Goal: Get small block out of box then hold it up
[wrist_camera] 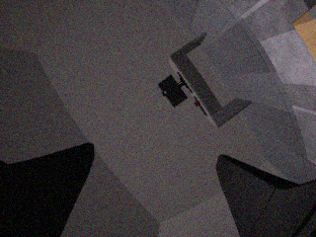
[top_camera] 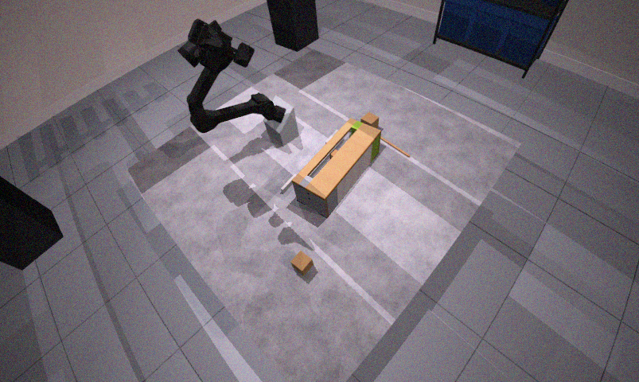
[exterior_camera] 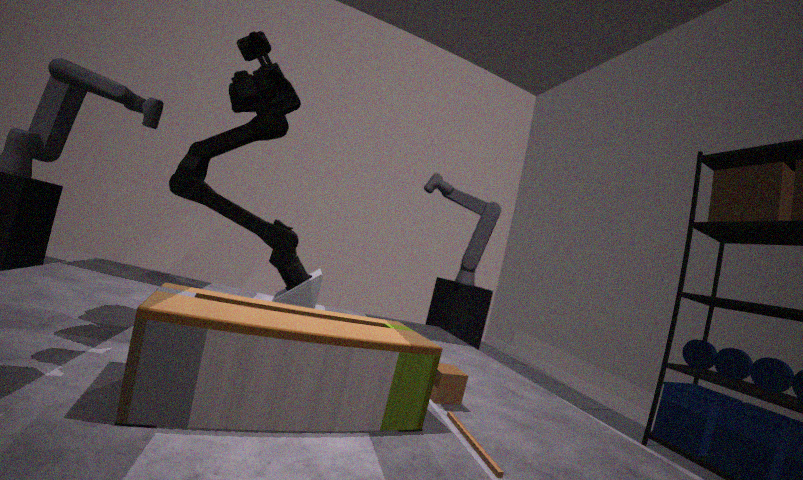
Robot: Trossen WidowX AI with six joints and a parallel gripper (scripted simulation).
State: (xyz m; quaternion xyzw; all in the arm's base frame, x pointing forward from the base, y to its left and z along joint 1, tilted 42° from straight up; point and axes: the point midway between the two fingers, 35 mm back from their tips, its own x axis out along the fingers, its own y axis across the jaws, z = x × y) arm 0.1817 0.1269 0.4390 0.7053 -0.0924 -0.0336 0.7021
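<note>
Right now my gripper tip is 16 cm short of the block, 19 cm to the right of it and 47 cm above it. The rest, counted from my gripper tip: thin wooden stick (27 cm ahead, 44 cm to the left, 55 cm below); then long box (15 cm ahead, 17 cm to the left, 50 cm below).
</note>
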